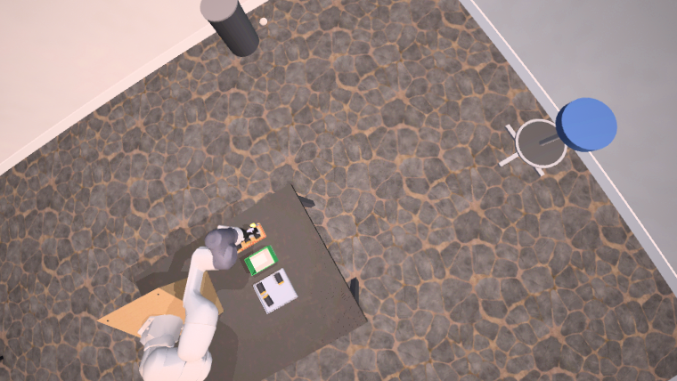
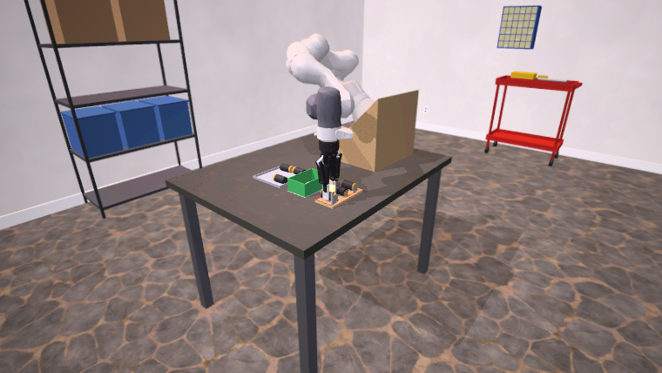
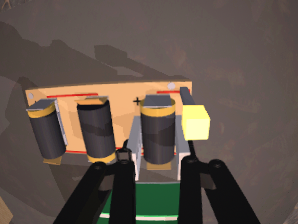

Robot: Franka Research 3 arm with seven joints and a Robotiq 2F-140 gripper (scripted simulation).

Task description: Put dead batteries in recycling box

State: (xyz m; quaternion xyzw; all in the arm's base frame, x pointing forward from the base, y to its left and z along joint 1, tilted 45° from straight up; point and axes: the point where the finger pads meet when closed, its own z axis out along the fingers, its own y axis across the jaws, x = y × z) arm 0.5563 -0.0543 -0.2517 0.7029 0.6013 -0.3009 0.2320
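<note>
The bulb is 3 cm to the left of my hand, 3 cm ahead of it and 3 cm above it. Round my hand: white tray (33 cm to the right, 10 cm behind, 5 cm below); green recycling box (15 cm to the right, 6 cm behind, 4 cm below).
</note>
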